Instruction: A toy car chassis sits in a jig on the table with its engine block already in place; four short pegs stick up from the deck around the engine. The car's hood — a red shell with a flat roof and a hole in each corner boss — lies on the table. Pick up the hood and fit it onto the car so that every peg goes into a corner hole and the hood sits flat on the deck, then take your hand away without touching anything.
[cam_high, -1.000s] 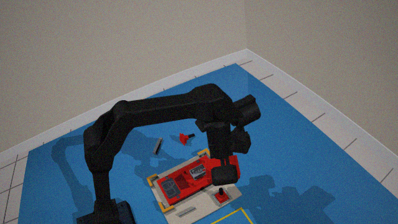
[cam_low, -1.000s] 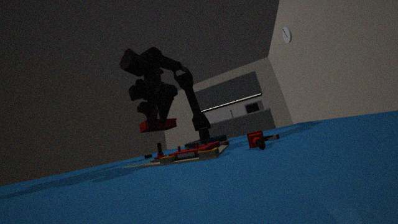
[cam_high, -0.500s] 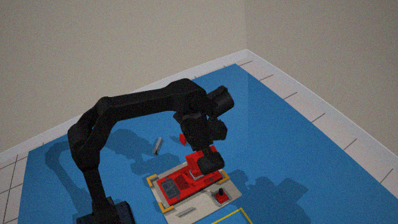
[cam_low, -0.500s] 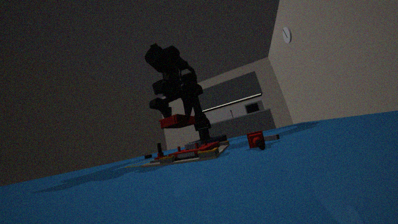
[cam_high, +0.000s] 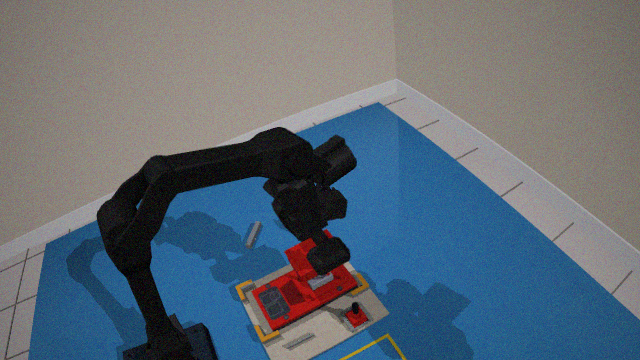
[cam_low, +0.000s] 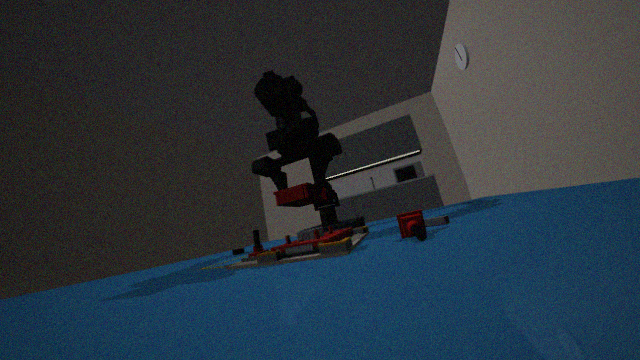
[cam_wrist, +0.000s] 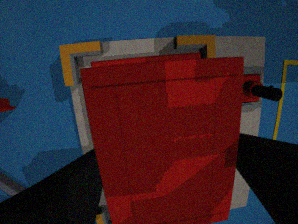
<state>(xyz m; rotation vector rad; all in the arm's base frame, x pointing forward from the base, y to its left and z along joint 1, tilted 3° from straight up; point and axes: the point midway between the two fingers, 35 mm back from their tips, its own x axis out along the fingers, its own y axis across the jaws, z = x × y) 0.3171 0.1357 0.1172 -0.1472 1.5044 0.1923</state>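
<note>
Right now my gripper tip is 40 mm past the jig, 20 mm to the left of it and 90 mm above it. The rest, counted from my gripper tip: red hood: 10 mm above.
</note>
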